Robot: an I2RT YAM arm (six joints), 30 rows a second.
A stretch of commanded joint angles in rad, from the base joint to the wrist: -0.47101 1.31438 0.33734 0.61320 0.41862 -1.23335; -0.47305 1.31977 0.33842 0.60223 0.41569 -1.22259; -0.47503 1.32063 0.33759 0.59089 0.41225 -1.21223; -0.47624 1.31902 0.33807 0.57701 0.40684 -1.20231; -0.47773 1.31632 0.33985 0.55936 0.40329 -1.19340; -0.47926 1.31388 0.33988 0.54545 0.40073 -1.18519; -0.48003 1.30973 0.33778 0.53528 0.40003 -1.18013; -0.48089 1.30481 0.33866 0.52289 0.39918 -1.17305; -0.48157 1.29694 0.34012 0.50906 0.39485 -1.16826
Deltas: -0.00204 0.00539 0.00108 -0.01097 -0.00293 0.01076; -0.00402 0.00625 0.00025 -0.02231 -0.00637 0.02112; -0.00523 0.00464 0.00073 -0.03619 -0.01178 0.03104; -0.00672 0.00194 0.00251 -0.05384 -0.01533 0.03995; -0.00825 -0.00050 0.00254 -0.06775 -0.01789 0.04816; -0.00902 -0.00465 0.00044 -0.07792 -0.01859 0.05322; -0.00988 -0.00957 0.00132 -0.09031 -0.01944 0.06030; -0.01056 -0.01744 0.00278 -0.10414 -0.02377 0.06509
